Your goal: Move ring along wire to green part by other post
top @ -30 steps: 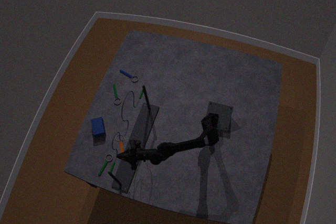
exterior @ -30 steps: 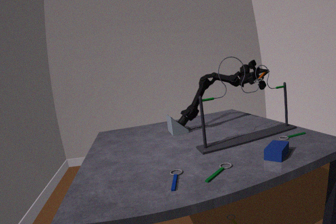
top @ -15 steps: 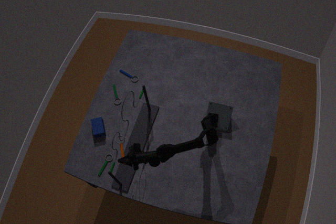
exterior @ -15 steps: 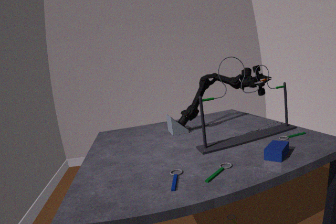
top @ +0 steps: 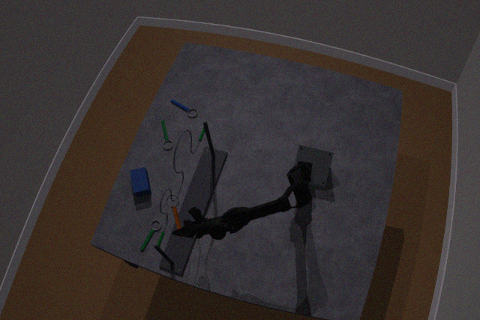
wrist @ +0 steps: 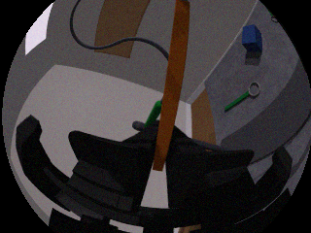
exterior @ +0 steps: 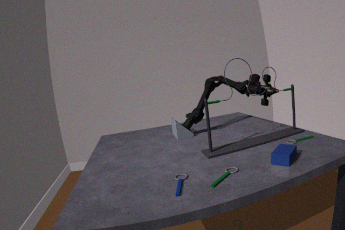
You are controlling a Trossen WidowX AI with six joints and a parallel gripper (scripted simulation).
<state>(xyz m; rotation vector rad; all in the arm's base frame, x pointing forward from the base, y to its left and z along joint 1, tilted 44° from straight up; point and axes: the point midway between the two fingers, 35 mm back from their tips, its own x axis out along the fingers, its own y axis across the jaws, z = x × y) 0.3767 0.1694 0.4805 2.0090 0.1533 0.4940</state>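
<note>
Now: the ring with orange handle 9 cm to the right of my gripper tip, 2 cm above it and 1 cm ahead of it. Round my gripper tip: blue-handled ring (72 cm to the right, 25 cm below, 21 cm ahead).
</note>
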